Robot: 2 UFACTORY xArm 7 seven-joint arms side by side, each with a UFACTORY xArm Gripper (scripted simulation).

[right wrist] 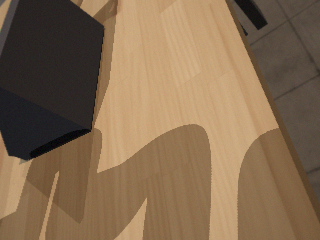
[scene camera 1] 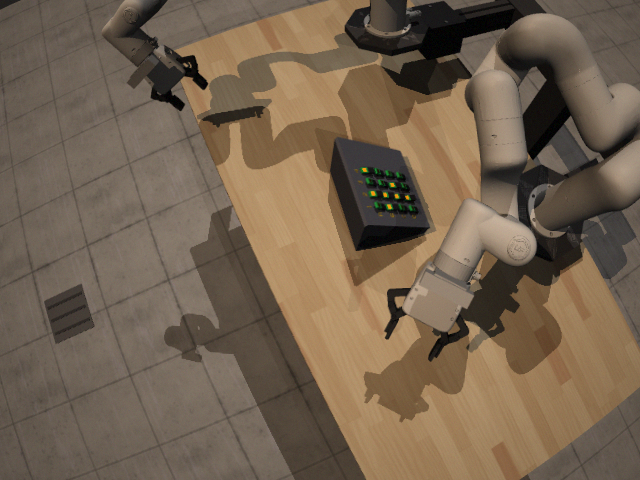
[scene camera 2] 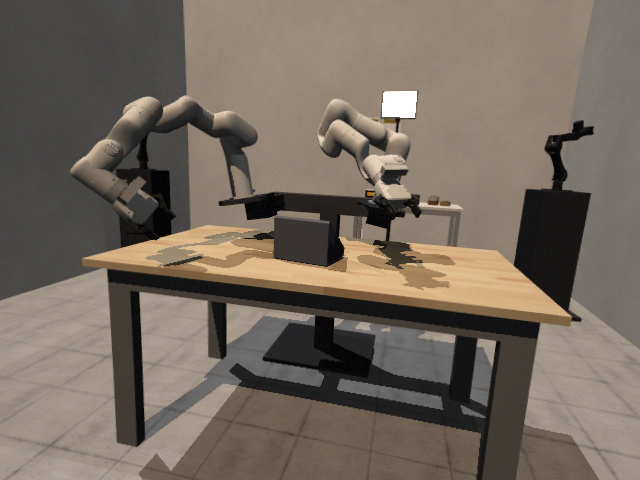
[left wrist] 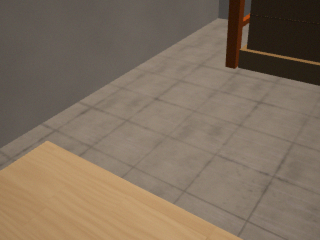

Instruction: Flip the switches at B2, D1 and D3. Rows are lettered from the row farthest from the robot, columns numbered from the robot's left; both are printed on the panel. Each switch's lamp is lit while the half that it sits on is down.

In view: my left gripper (scene camera 1: 408, 347) and my right gripper (scene camera 1: 194, 97).
